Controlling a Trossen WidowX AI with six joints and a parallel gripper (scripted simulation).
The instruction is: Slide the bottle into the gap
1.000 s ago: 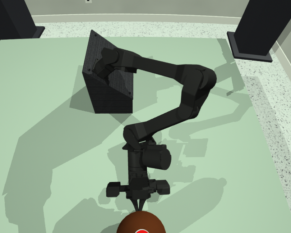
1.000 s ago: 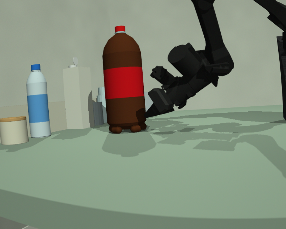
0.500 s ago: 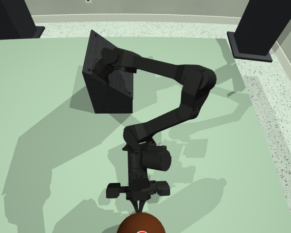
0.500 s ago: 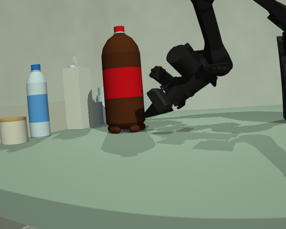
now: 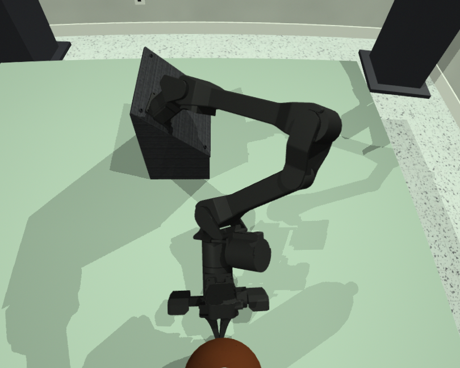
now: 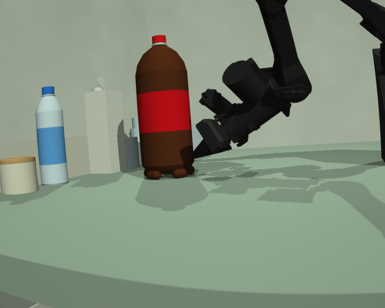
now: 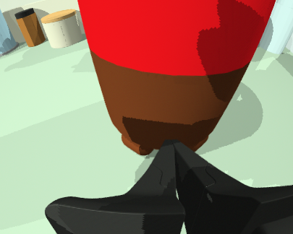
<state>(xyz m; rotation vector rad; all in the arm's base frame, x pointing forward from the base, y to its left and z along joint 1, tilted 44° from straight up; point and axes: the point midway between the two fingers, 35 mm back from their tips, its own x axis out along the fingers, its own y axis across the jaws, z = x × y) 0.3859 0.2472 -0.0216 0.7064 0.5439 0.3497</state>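
Right now my hand is 9 cm below the brown cola bottle, 9 cm short of it and 1 cm to the right of it. Round my hand: cream canister: 29 cm ahead, 26 cm to the left, 2 cm below; then grey cup: 34 cm ahead, 16 cm to the right, 3 cm below; then blue-labelled water bottle: 31 cm ahead, 14 cm to the left, 5 cm above.
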